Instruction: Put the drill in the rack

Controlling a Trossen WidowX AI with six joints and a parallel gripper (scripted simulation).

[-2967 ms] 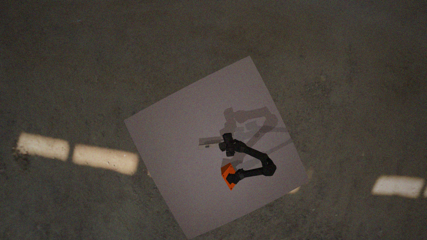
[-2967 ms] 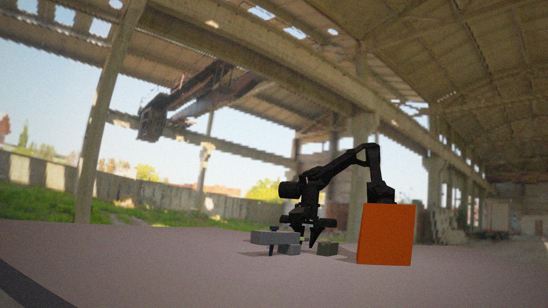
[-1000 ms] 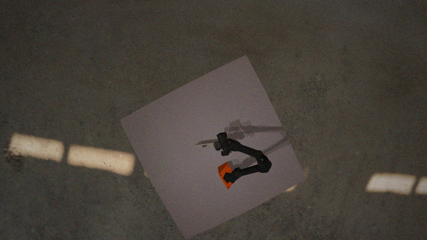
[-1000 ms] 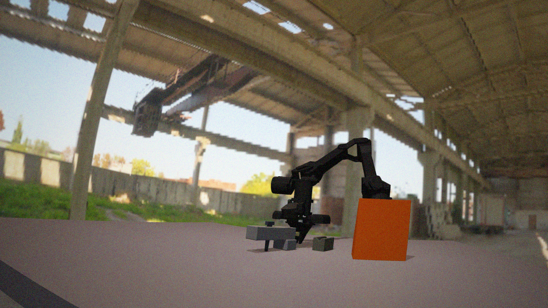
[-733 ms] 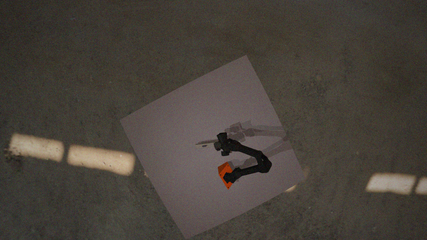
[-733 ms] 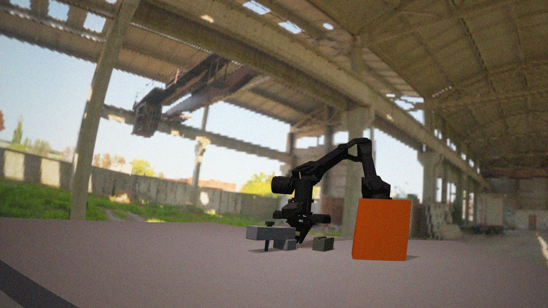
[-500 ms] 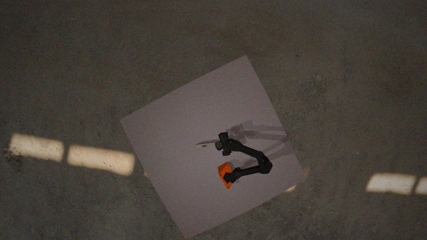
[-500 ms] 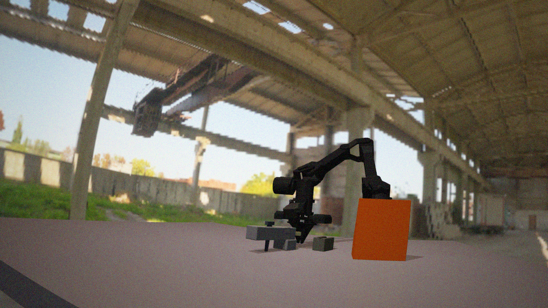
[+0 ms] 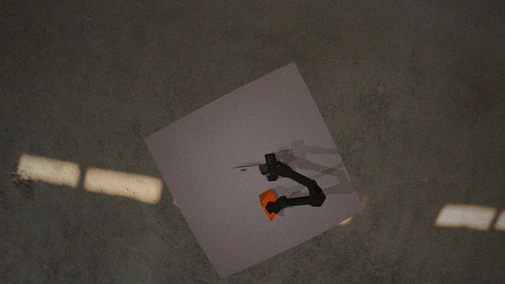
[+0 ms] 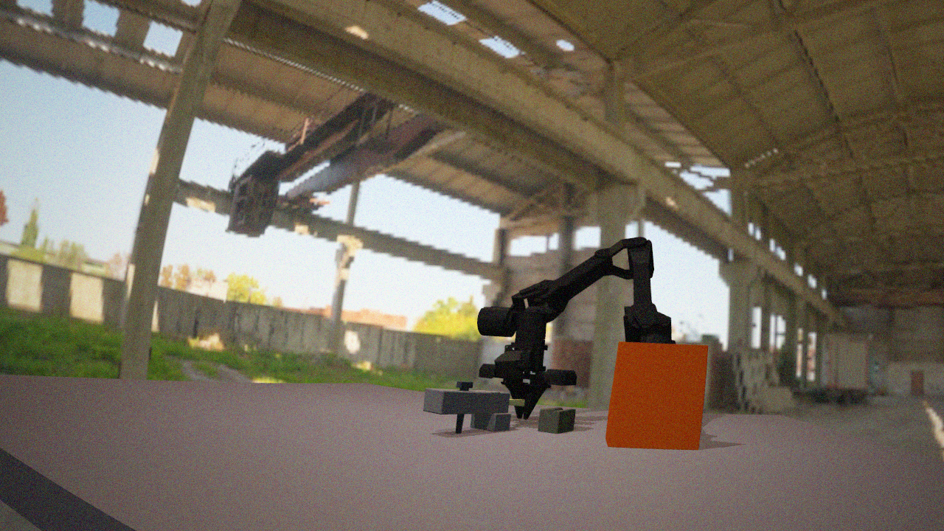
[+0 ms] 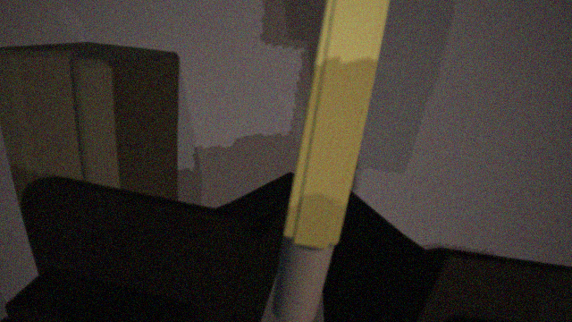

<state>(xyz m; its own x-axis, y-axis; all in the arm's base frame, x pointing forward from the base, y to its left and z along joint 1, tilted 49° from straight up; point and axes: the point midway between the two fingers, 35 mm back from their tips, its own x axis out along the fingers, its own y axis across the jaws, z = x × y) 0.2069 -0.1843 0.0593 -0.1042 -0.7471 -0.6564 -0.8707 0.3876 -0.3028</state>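
Right now the yellow drill is 3 cm to the left of my gripper tip, 3 cm above it and 2 cm ahead of it. The rest, counted from my gripper tip: rack: 6 cm behind, 4 cm to the left, 1 cm above; grey fixture block: 15 cm to the left, 8 cm ahead, 3 cm above; black key: 17 cm to the left, 9 cm ahead, 4 cm above.
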